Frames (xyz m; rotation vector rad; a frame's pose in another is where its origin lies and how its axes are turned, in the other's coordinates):
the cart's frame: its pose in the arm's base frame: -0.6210 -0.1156 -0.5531 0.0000 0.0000 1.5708
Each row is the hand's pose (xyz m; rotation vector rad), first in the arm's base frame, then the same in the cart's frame.
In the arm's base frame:
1: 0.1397 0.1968 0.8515 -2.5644 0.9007 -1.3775
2: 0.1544 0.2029 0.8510 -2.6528 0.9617 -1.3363
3: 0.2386 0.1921 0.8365 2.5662 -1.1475 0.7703
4: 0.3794 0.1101 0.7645 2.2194 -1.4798 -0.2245
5: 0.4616 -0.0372 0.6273 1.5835 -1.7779 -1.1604
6: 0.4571 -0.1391 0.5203 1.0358 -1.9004 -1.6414
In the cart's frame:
1: 0.3124 -0.7607 1.4046 1.0309 -2.1472 0.9428
2: 0.3185 -0.7754 1.4041 1.0188 -2.1775 0.8233
3: 0.3077 -0.8596 1.3896 0.9236 -2.4176 0.2853
4: 0.2257 -1.0004 1.3176 0.5603 -2.8026 -0.6499
5: 0.0784 -1.0826 1.1804 0.1464 2.5317 1.3759
6: -0.0235 -1.0781 1.0734 0.5933 2.0150 1.5289

